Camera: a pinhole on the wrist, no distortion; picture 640 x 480 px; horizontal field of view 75.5 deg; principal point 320.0 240.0 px. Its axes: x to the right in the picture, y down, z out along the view. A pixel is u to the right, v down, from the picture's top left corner.
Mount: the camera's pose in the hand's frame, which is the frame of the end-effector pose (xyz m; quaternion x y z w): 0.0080 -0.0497 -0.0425 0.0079 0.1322 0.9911 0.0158
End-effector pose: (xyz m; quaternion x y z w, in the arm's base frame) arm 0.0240 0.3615 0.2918 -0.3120 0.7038 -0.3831 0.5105
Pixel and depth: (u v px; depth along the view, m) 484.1 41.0 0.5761
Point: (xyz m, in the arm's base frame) 0.4875 0.6232 -0.0167
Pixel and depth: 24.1 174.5 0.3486
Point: 0.2091 0.1239 0.0388
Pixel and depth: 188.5 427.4 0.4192
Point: 0.3821 0.0860 0.2563
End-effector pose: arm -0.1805 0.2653 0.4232 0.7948 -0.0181 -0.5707 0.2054
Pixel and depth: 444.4 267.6 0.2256
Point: -0.3651 0.2276 0.4249
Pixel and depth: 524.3 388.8 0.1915
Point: -0.3706 0.2958 0.4350
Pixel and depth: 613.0 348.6 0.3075
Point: -0.5146 0.2710 0.5214
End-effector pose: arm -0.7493 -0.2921 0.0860 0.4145 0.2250 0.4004 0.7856
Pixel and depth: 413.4 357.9 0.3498
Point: -0.5443 -0.5159 0.2232
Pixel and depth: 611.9 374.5 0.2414
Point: -0.6707 -0.5419 0.1606
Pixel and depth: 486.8 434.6 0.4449
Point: -0.4854 -0.6822 0.2285
